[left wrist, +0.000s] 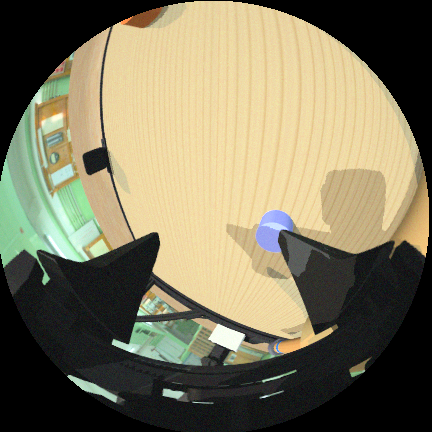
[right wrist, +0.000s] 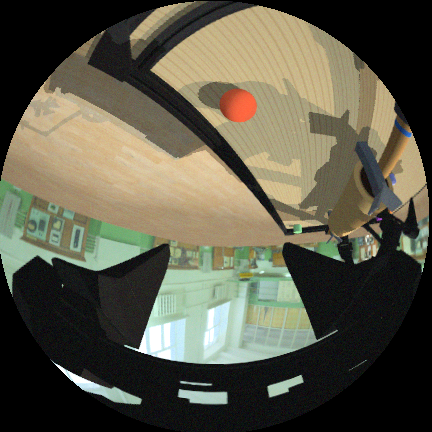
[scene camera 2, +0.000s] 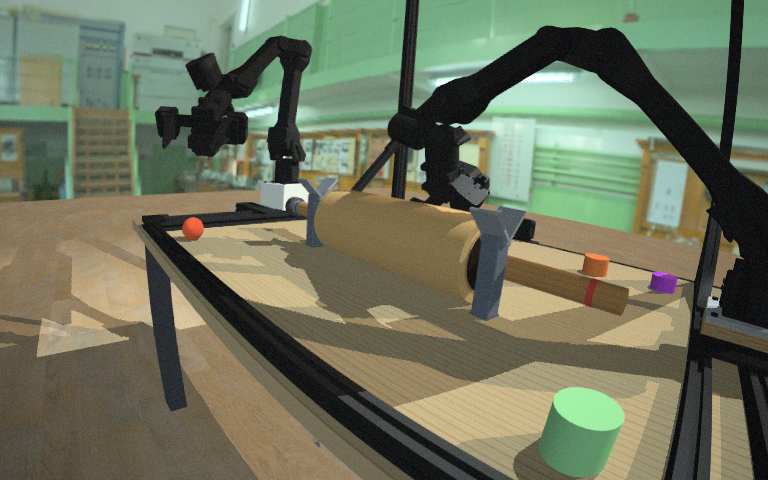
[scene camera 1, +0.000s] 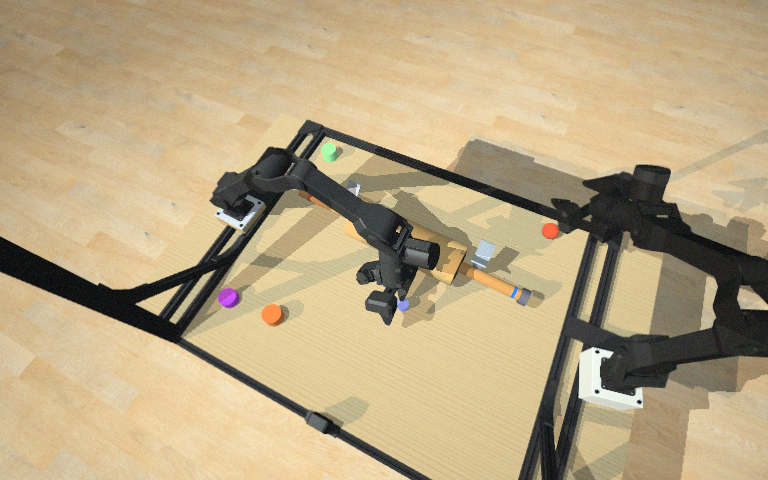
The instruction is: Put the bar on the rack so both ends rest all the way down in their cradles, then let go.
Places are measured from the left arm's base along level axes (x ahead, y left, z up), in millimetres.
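Pixels of known places: left gripper, fingertip midpoint: [left wrist: 219,237] [right wrist: 401,190] [scene camera 1: 394,312]; right gripper, fingertip midpoint: [right wrist: 227,249] [scene camera 2: 186,148] [scene camera 1: 567,191]; left arm's base at its link origin: [scene camera 2: 750,316] [scene camera 1: 239,208]; right arm's base at its link origin: [left wrist: 222,346] [scene camera 2: 286,182] [scene camera 1: 617,376].
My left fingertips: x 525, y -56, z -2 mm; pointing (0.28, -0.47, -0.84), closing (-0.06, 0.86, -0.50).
For each thing: its top centre in the pictures, then the offset to it from my left fingertips.
- blue cylinder at its top centre: [left wrist: 272,238] [scene camera 1: 402,303] 23 mm down, 3 mm ahead, 35 mm left
- red ball at its top centre: [right wrist: 238,113] [scene camera 2: 192,217] [scene camera 1: 553,227] 1 mm down, 260 mm ahead, 400 mm left
- green cylinder at its top centre: [scene camera 2: 588,407] [scene camera 1: 328,149] 7 mm down, 421 mm back, 357 mm left
The wooden bar [scene camera 1: 492,280] [scene camera 2: 555,277] [left wrist: 290,346] [right wrist: 393,150] has a red band at one end and a blue band and dark cap at the other. It runs through a thick tan tube [scene camera 1: 447,261] [scene camera 2: 396,237] [right wrist: 350,207]. In scene camera 2 both bar ends show below the cradles, behind the rack's grey Y-topped posts [scene camera 1: 483,253] [scene camera 2: 489,277] [right wrist: 370,165]. My left gripper [scene camera 1: 395,310] [left wrist: 219,237] is open and empty, beside the tube near a blue cylinder. My right gripper [scene camera 1: 570,192] [right wrist: 227,249] is open and empty, high over the table's edge.
The blue cylinder [scene camera 1: 403,305] [left wrist: 274,231] stands under one left fingertip. A red ball [scene camera 1: 549,230] [scene camera 2: 193,228] [right wrist: 238,105] lies near a corner. A green cylinder [scene camera 1: 329,152] [scene camera 2: 582,433], an orange one [scene camera 1: 272,314] [scene camera 2: 595,265] and a purple one [scene camera 1: 228,297] [scene camera 2: 663,283] stand around.
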